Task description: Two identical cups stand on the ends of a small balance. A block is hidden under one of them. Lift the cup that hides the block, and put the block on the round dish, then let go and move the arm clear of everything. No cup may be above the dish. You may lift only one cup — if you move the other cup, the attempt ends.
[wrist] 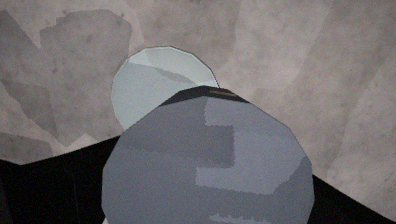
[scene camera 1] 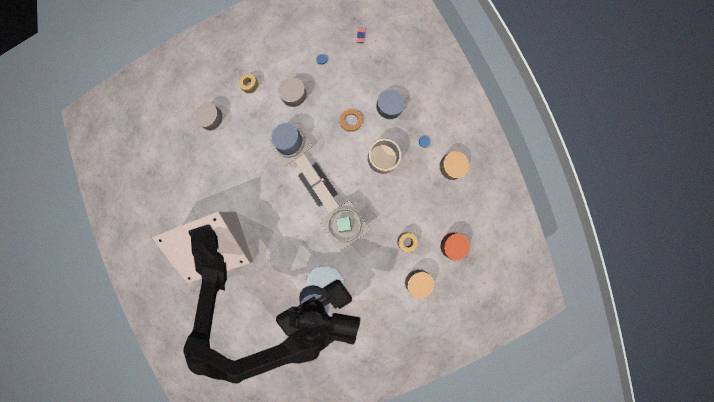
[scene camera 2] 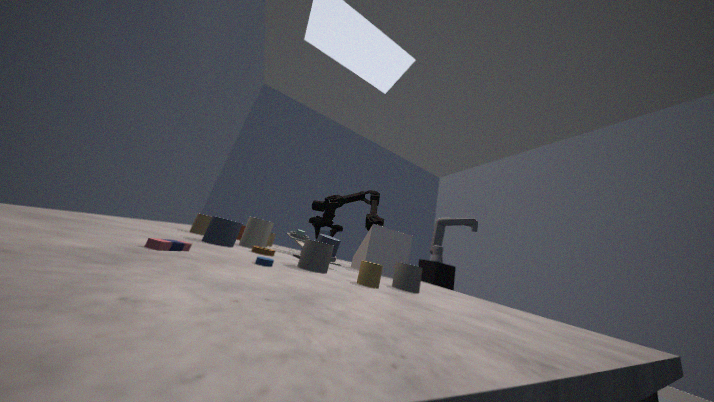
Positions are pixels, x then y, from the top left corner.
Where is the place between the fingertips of my gripper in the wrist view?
206,152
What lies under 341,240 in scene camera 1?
A balance beam.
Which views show the beige cup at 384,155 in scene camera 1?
Scene camera 1 and scene camera 2 only.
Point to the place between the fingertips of my gripper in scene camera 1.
314,301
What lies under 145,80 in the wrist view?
A pale blue round dish.
